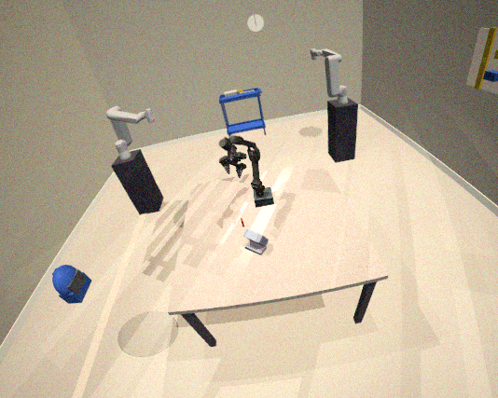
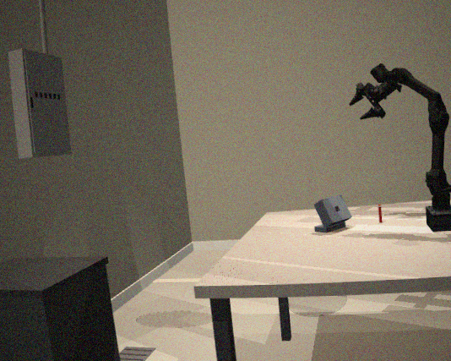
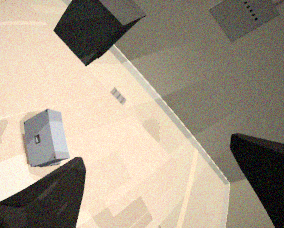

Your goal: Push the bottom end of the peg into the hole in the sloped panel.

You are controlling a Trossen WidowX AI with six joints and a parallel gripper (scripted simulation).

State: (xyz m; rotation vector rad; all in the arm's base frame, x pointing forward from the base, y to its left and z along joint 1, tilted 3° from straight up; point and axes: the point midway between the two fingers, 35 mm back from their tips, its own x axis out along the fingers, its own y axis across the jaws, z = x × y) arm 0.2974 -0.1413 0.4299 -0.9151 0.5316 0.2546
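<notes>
Right now my gripper tip is 440 mm above the red peg, 80 mm past it and 40 mm to the left of it. Round my gripper tip: grey-blue sloped panel 420 mm below, 130 mm ahead, 50 mm to the left.
</notes>
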